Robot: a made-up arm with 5 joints.
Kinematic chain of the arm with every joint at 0, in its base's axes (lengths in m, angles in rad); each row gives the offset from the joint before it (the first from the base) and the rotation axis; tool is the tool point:
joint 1: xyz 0 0 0.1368 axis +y
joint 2: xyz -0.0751 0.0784 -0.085 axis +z
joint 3: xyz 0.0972 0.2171 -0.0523 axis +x
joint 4: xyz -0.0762 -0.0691 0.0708 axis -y
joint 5: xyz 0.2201 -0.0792 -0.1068 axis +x
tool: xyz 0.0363 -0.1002 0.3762
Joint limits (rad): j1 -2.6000..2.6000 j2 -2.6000..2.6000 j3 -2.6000..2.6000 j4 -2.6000..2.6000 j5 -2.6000..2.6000
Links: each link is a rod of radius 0.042 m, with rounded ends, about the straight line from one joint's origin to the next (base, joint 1, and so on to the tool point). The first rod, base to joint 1, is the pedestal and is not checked.
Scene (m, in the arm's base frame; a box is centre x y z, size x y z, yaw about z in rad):
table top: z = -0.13
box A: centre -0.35 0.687 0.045 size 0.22 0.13 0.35 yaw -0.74
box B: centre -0.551 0.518 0 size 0.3 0.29 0.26 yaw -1.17
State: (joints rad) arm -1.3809 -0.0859 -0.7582 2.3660 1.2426
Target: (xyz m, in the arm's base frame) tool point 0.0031 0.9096 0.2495
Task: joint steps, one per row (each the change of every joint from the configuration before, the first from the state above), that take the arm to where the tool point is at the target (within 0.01 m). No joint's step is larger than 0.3 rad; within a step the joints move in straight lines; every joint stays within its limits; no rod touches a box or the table.
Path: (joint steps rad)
1: -0.0181 0.0037 -0.1693 -0.2759 0.1948
2: -0.0182 0.0036 -0.1694 -0.2760 0.1948
3: -0.0181 0.0037 -0.1693 -0.2759 0.1948
4: -0.0850 -0.1200 -0.1376 0.2323 -0.0362
5: -0.0850 -0.1200 -0.1377 0.2323 -0.0361
6: -0.0849 -0.1200 -0.1376 0.2323 -0.0361
7: 0.2025 0.0742 -0.1737 0.0311 -0.0470
8: 0.2025 0.0742 -0.1736 0.0311 -0.0470
9: 0.2025 0.0742 -0.1737 0.0311 -0.0470

